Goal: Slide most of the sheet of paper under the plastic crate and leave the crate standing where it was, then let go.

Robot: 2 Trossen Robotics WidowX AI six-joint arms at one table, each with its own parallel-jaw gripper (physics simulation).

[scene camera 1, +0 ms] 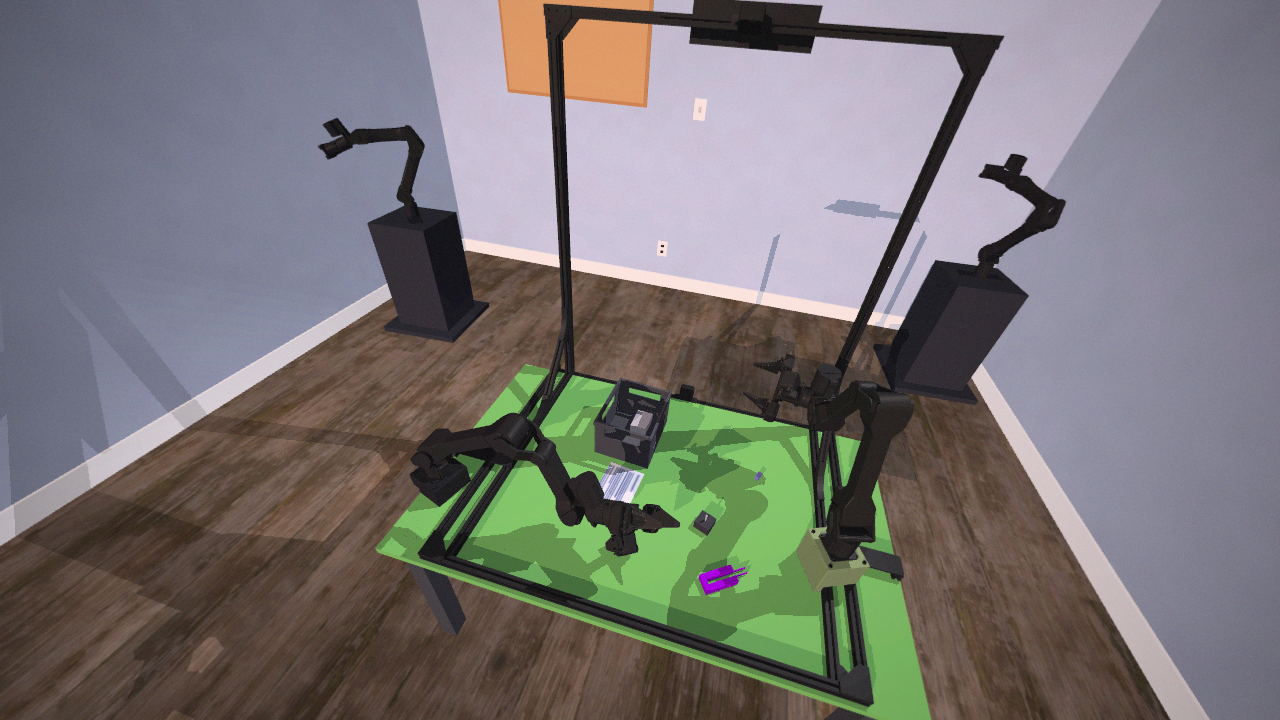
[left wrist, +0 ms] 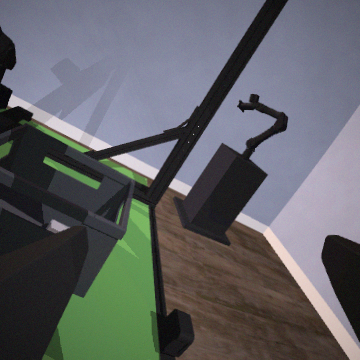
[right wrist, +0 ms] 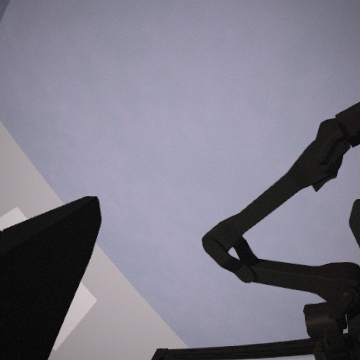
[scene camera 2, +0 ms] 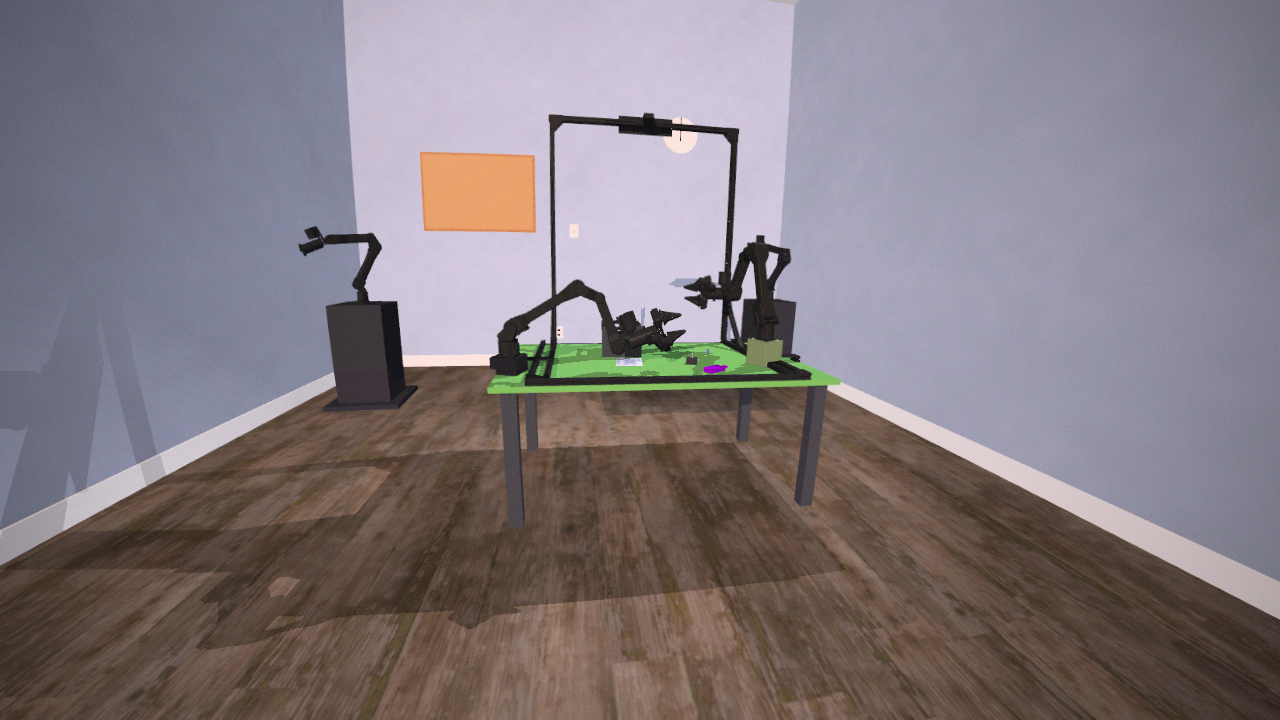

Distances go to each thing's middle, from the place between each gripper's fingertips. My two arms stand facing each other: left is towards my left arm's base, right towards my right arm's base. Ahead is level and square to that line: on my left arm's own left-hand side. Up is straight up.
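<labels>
The dark plastic crate (scene camera 1: 609, 433) is 390 mm behind my right hand, 120 mm below it and 160 mm to the right of it. The white sheet of paper (scene camera 1: 619, 483) is 160 mm to the right of my right hand, 190 mm behind it and 180 mm below it. Going by their middles, of the things named here the white sheet of paper is the nearest to my right hand.
My left hand is 200 mm above the dark plastic crate, 50 mm short of it and 300 mm to the left of it. By its middle, the dark plastic crate is nearer to my left hand than to my right hand. The white sheet of paper is 250 mm ahead of my left hand, 310 mm to the right of it and 270 mm below it.
</labels>
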